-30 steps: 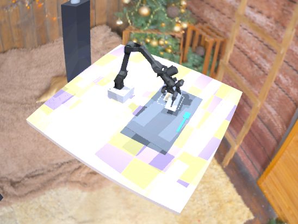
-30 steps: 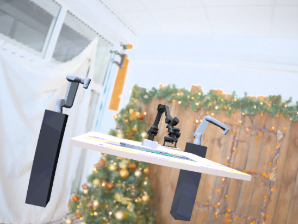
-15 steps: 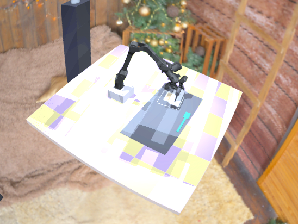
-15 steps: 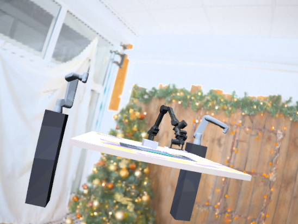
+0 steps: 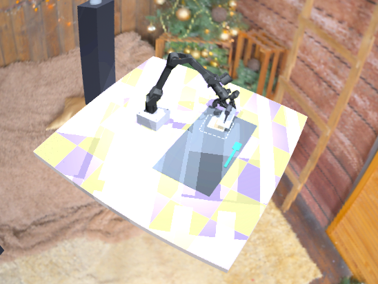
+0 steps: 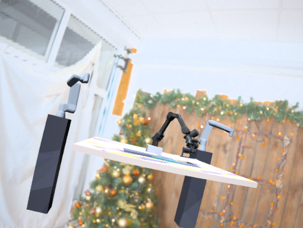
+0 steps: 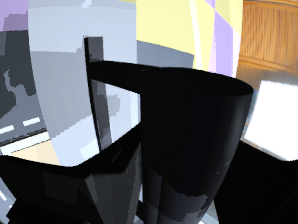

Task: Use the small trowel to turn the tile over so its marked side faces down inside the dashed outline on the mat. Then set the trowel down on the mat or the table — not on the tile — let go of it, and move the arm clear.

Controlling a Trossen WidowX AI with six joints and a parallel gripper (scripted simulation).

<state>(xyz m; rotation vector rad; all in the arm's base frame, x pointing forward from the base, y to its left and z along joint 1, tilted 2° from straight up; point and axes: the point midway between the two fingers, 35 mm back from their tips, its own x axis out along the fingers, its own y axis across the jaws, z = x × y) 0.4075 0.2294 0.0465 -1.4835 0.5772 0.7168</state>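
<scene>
My gripper tip is 24 cm to the left of the teal trowel, 11 cm short of it and 9 cm above it. The rest, counted from my gripper tip: grey mat 26 cm to the right, 11 cm below, 3 cm behind; then white tile 9 cm below, 7 cm to the right, 6 cm behind; then plastering float 3 cm behind, 1 cm below.
</scene>
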